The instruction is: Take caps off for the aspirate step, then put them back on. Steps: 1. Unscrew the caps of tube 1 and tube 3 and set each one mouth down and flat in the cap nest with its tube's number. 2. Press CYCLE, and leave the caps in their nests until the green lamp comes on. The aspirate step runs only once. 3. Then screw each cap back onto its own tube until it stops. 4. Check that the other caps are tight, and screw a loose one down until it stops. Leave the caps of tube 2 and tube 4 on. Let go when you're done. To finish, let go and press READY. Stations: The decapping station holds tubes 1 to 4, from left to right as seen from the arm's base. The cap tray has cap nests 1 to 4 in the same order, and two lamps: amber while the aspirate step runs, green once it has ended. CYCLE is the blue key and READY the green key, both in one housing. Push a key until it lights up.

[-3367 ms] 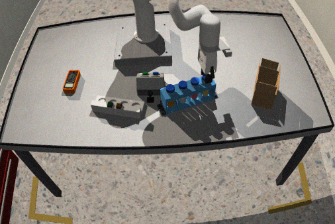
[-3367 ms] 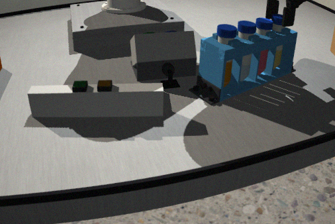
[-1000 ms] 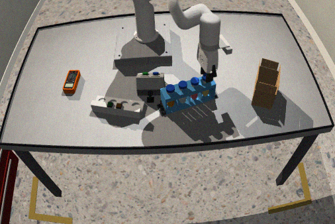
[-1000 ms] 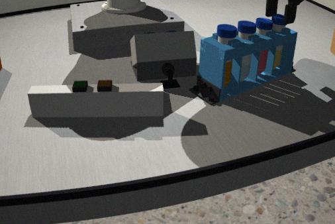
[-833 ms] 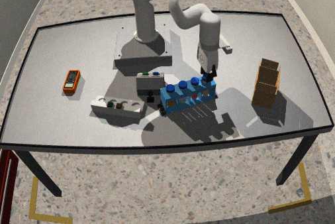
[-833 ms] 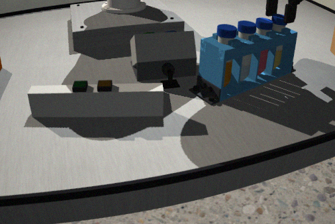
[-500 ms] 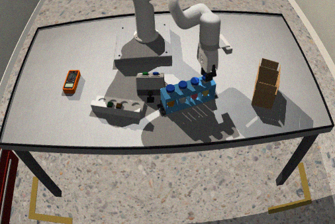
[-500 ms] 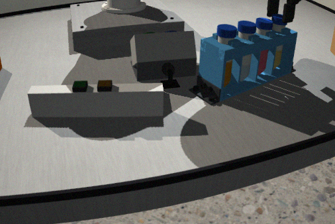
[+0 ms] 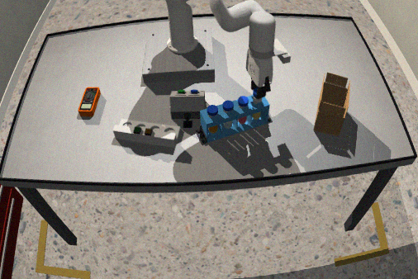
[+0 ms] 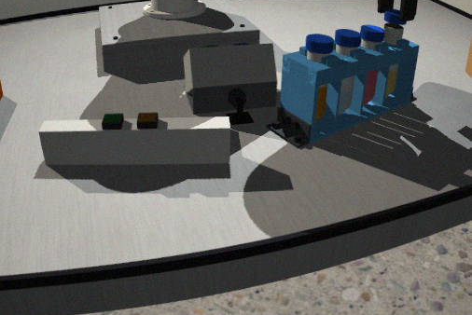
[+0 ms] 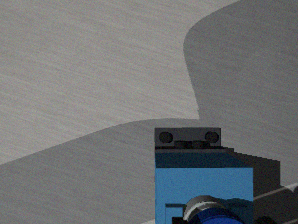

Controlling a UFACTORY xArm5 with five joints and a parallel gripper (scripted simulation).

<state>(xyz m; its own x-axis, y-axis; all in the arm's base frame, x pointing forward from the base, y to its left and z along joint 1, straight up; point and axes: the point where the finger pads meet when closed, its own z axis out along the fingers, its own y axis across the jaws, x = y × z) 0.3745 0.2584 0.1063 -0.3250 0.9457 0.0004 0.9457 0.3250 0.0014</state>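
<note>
Right now the blue cap is 20 mm ahead of my hand, 50 mm to the right of it and 40 mm below it. Round my hand: blue key: 80 mm behind, 210 mm to the right, 90 mm below; then green key: 80 mm behind, 250 mm to the right, 90 mm below; then grey key housing: 60 mm behind, 230 mm to the right, 100 mm below.
</note>
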